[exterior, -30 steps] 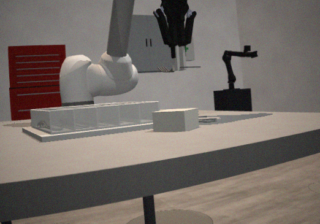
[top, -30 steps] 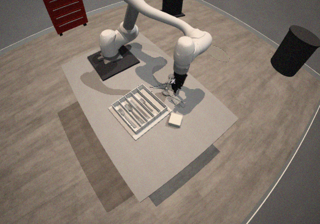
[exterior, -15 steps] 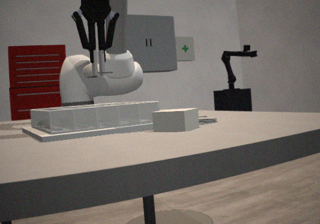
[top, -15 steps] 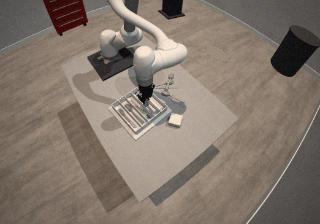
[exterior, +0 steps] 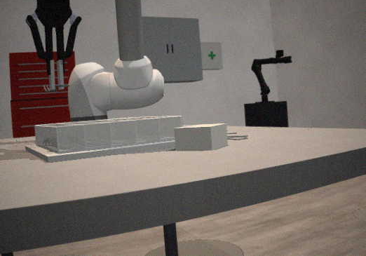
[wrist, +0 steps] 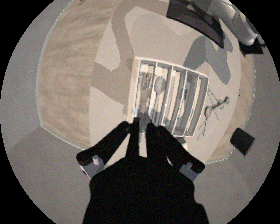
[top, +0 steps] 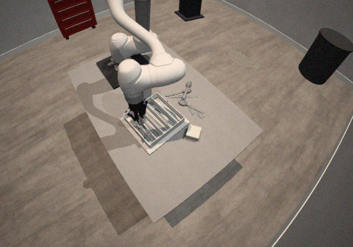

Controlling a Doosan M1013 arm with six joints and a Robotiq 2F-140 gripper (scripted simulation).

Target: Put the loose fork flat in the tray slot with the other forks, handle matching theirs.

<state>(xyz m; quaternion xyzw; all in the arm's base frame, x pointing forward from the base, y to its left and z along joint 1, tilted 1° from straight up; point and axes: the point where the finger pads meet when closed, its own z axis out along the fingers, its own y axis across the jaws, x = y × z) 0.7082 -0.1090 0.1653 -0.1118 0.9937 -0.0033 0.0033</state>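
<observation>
Right now my hand is 60 mm past the cutlery tray, 100 mm to the right of it and 130 mm above it. From my hand the other things lie so: white box: 150 mm ahead, 280 mm to the left, 160 mm below.
</observation>
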